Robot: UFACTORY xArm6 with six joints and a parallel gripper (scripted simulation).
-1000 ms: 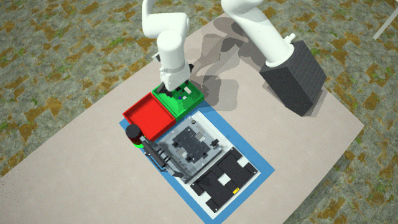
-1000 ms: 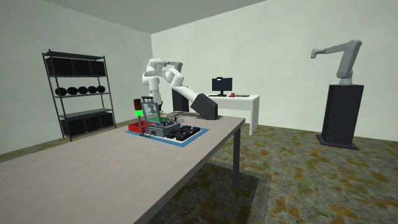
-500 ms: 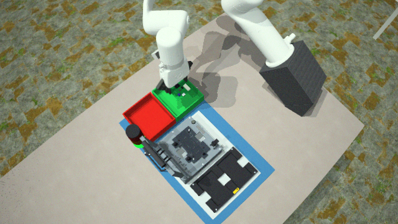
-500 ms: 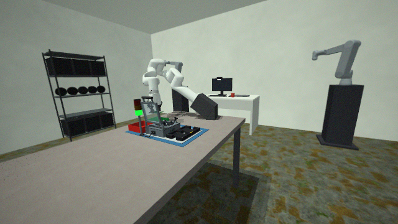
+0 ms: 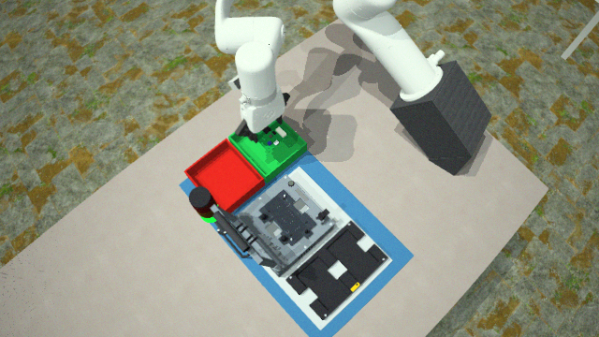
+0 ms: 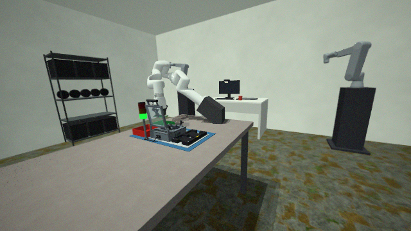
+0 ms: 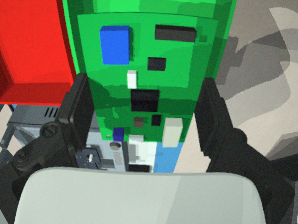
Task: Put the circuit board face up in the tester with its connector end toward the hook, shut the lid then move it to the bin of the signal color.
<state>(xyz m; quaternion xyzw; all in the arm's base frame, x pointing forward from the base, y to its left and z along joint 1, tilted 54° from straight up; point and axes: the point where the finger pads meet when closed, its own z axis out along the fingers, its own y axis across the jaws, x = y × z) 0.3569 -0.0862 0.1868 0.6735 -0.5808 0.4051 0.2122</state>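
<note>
Now: the green bin 100 mm below my hand. Round my hand: green circuit board 10 mm below; then red bin 150 mm ahead, 100 mm below; then black latch hook 40 mm ahead, 260 mm to the left, 30 mm below.
</note>
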